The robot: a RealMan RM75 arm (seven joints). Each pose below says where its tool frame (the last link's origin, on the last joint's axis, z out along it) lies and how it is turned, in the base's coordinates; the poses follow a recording.
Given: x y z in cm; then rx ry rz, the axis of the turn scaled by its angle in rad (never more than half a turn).
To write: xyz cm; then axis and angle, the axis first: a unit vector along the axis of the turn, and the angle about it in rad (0 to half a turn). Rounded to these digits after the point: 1 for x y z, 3 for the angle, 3 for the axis.
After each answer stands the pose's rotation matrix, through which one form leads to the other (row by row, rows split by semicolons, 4 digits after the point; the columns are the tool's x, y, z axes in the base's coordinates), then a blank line. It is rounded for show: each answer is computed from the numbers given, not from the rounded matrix.
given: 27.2 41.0 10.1 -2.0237 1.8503 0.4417
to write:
27.2 41.0 10.1 -0.729 0.666 0.159 2.777
0.0926 -0.9956 0.0131; -0.8823 -0.0759 0.4645; -0.4614 -0.0546 -0.8855

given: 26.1 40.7 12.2 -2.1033 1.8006 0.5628
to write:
26.1 40.7 12.2 -0.744 0.637 0.199 2.825
0.1305 -0.9873 -0.0910; -0.8634 -0.1583 0.4791; -0.4874 0.0161 -0.8730

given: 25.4 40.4 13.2 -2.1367 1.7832 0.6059
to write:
25.4 40.4 13.2 -0.750 0.626 0.213 2.848
0.1442 -0.9808 -0.1313; -0.8578 -0.1901 0.4776; -0.4934 0.0437 -0.8687

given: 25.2 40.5 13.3 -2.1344 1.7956 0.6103
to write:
25.2 40.5 13.3 -0.748 0.629 0.214 2.855
0.1356 -0.9815 -0.1354; -0.8607 -0.1844 0.4745; -0.4907 0.0522 -0.8698

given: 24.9 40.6 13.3 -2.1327 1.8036 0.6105
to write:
24.9 40.6 13.3 -0.746 0.631 0.214 2.859
0.1305 -0.9820 -0.1364; -0.8630 -0.1802 0.4720; -0.4881 0.0561 -0.8710

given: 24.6 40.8 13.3 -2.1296 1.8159 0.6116
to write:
24.6 40.8 13.3 -0.743 0.634 0.213 2.865
0.1223 -0.9828 -0.1381; -0.8661 -0.1736 0.4687; -0.4846 0.0623 -0.8725

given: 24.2 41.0 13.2 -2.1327 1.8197 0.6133
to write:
24.2 41.0 13.2 -0.743 0.634 0.214 2.870
0.1210 -0.9825 -0.1416; -0.8678 -0.1739 0.4655; -0.4820 0.0665 -0.8736

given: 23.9 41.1 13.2 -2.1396 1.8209 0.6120
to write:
23.9 41.1 13.2 -0.744 0.633 0.213 2.875
0.1231 -0.9818 -0.1446; -0.8698 -0.1769 0.4605; -0.4777 0.0691 -0.8758

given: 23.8 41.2 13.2 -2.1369 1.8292 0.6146
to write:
23.8 41.2 13.2 -0.742 0.635 0.213 2.879
0.1170 -0.9822 -0.1467; -0.8715 -0.1724 0.4591; -0.4762 0.0741 -0.8762

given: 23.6 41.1 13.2 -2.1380 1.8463 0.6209
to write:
23.6 41.1 13.2 -0.739 0.638 0.215 2.892
0.1069 -0.9821 -0.1550; -0.8762 -0.1667 0.4522; -0.4700 0.0875 -0.8783

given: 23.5 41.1 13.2 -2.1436 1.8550 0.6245
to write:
23.5 41.1 13.2 -0.738 0.639 0.215 2.903
0.1036 -0.9813 -0.1621; -0.8795 -0.1664 0.4458; -0.4644 0.0964 -0.8804

